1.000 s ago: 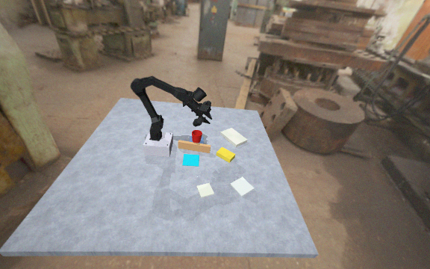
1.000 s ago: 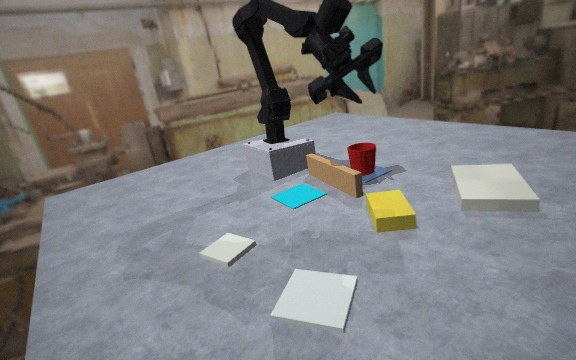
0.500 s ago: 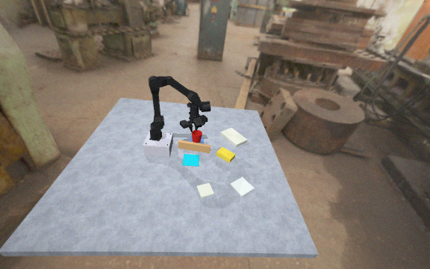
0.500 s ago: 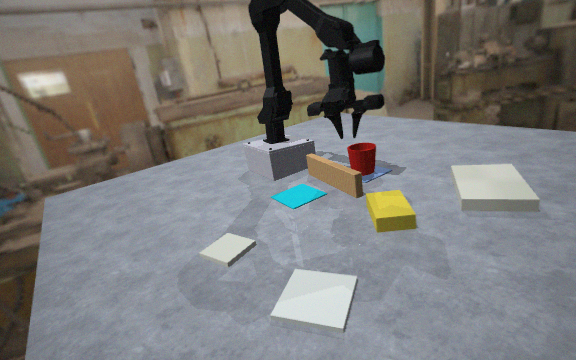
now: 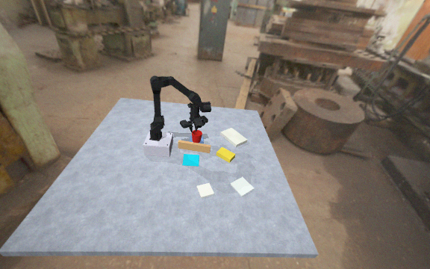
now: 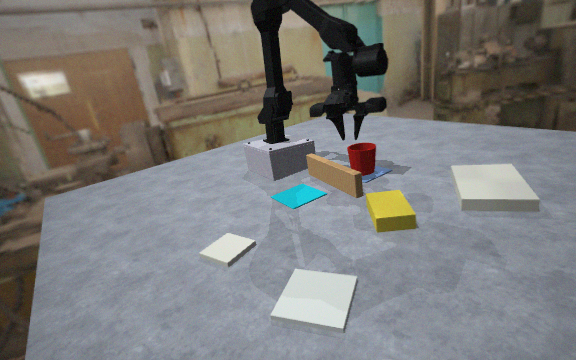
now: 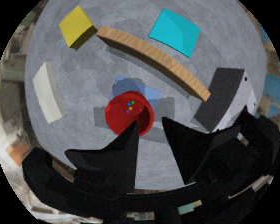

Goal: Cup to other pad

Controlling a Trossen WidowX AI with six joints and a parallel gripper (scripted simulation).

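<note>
Now: gripper tip 6 cm above the red cup, 2 cm to the right of it and 2 cm short of it. From my gripper tip the other things lie so: blue pad (10 cm below, 2 cm to the left, 2 cm ahead); wooden block (8 cm to the right, 7 cm below, 2 cm ahead); cyan pad (18 cm to the right, 10 cm below, 2 cm ahead).
</note>
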